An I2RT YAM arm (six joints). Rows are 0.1 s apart.
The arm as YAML. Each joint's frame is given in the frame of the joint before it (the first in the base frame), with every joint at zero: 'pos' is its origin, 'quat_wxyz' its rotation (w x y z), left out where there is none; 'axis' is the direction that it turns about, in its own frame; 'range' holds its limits. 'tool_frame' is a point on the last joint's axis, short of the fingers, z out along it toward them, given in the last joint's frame.
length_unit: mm
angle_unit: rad
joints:
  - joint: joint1
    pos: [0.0, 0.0, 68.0]
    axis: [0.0, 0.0, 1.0]
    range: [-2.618, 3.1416]
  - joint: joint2
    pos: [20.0, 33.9, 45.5]
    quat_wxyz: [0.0, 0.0, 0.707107, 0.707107]
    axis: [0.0, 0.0, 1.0]
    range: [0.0, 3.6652]
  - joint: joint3
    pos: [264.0, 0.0, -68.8]
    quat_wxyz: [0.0, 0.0, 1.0, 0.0]
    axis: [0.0, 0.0, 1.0]
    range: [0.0, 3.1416]
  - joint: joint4
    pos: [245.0, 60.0, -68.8]
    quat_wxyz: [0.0, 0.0, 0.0, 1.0]
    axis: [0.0, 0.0, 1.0]
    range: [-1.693, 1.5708]
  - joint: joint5
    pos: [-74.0, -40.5, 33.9]
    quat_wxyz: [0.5, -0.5, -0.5, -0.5]
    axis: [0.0, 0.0, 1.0]
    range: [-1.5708, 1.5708]
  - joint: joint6
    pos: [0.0, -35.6, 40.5]
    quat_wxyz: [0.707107, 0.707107, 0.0, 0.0]
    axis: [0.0, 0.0, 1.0]
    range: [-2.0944, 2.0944]
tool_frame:
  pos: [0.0, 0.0, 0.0]
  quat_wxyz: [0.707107, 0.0, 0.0, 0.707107]
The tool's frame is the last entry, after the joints.
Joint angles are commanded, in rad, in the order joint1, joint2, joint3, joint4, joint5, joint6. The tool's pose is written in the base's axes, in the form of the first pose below.
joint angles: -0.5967 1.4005 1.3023 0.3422 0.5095 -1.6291
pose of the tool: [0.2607, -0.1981, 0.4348, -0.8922, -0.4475, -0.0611, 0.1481, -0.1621, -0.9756]
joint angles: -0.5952 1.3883 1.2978 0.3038 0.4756 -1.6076
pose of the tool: [0.2598, -0.1956, 0.4331, -0.8749, -0.4805, -0.0609, 0.1432, -0.1365, -0.9802]
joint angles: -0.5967 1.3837 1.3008 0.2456 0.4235 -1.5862
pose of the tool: [0.2607, -0.1948, 0.4296, -0.8497, -0.5248, -0.0514, 0.1209, -0.0991, -0.9877]
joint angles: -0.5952 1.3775 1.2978 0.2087 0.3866 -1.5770
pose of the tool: [0.2611, -0.1930, 0.4266, -0.8295, -0.5568, -0.0424, 0.1014, -0.0756, -0.9920]
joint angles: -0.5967 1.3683 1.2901 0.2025 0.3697 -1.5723
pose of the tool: [0.2593, -0.1917, 0.4261, -0.8207, -0.5697, -0.0433, 0.1013, -0.0705, -0.9924]
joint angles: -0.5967 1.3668 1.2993 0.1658 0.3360 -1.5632
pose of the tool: [0.2598, -0.1907, 0.4259, -0.8013, -0.5970, -0.0399, 0.0873, -0.0506, -0.9949]
